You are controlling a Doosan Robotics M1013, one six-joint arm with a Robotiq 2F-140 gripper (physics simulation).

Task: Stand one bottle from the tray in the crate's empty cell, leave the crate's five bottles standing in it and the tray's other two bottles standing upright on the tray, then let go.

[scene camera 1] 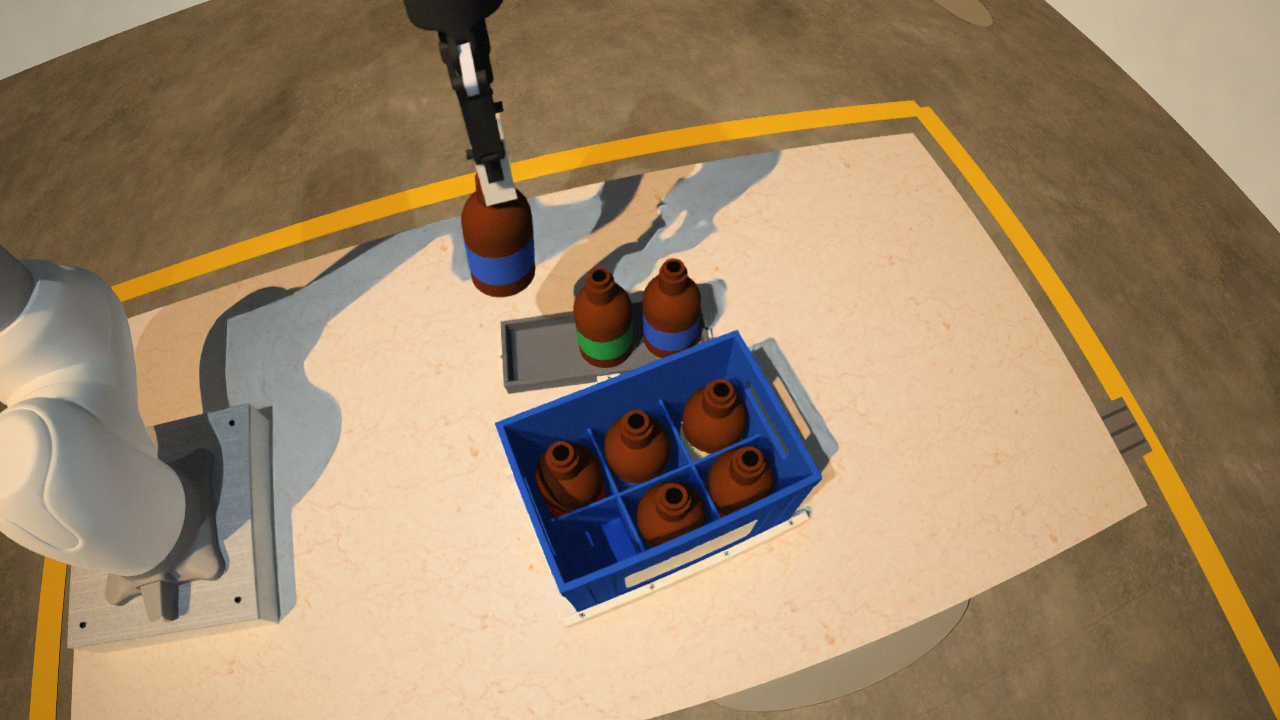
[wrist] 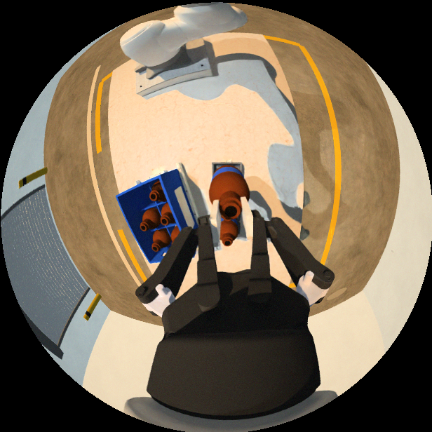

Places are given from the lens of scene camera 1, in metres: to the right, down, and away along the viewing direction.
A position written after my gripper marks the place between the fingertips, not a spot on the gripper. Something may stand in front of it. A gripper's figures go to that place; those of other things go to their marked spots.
my gripper [scene camera 1: 499, 185]: -0.14, -0.17, 0.59
blue-banded brown bottle [scene camera 1: 499, 241]: -0.14, -0.12, 0.60
green-banded bottle [scene camera 1: 602, 309]: -0.04, -0.06, 0.76
blue-banded brown bottle [scene camera 1: 637, 447]: 0.00, 0.09, 0.66
pale strip [scene camera 1: 640, 593]: 0.00, 0.26, 0.68
